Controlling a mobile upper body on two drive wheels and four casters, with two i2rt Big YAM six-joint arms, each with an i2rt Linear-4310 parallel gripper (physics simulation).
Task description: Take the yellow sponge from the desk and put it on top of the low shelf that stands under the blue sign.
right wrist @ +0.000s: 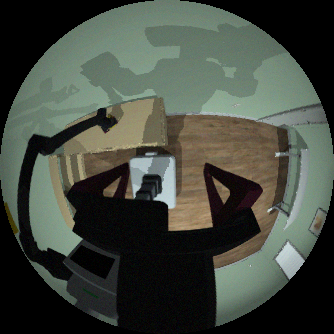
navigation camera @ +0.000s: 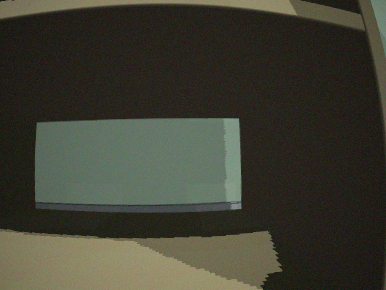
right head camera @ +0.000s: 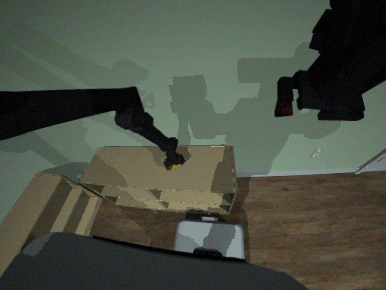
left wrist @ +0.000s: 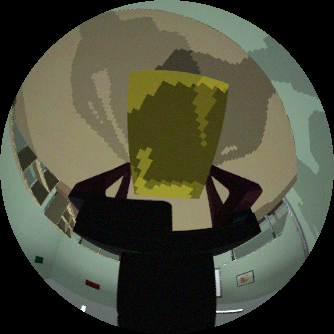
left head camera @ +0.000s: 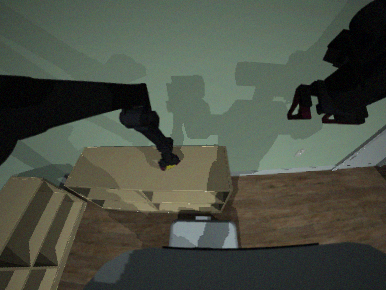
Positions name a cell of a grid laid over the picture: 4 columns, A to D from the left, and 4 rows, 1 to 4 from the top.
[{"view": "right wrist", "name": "my right gripper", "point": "B2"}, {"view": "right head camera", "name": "my right gripper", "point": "D2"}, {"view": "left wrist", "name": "my left gripper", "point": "B2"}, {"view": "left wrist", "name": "yellow sponge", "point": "C2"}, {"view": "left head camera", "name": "my right gripper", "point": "D2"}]
